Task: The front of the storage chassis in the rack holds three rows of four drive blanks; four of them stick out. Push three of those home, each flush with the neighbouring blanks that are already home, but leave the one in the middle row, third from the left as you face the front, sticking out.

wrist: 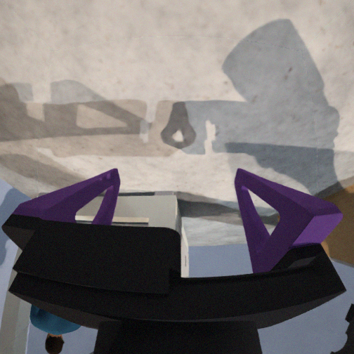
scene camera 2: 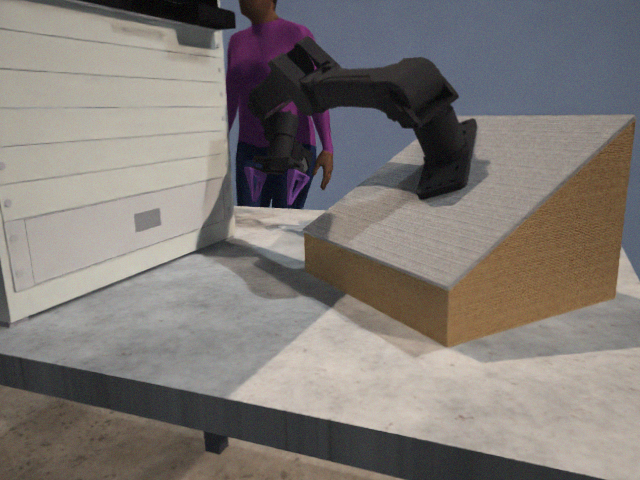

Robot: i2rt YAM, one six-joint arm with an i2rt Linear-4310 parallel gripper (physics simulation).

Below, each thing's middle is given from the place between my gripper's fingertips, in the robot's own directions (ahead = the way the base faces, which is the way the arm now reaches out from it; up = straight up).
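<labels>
There is the rack (scene camera 2: pixel 88 213), which sits 25 cm above my hand, 12 cm ahead of it and 39 cm to the left of it.
</labels>
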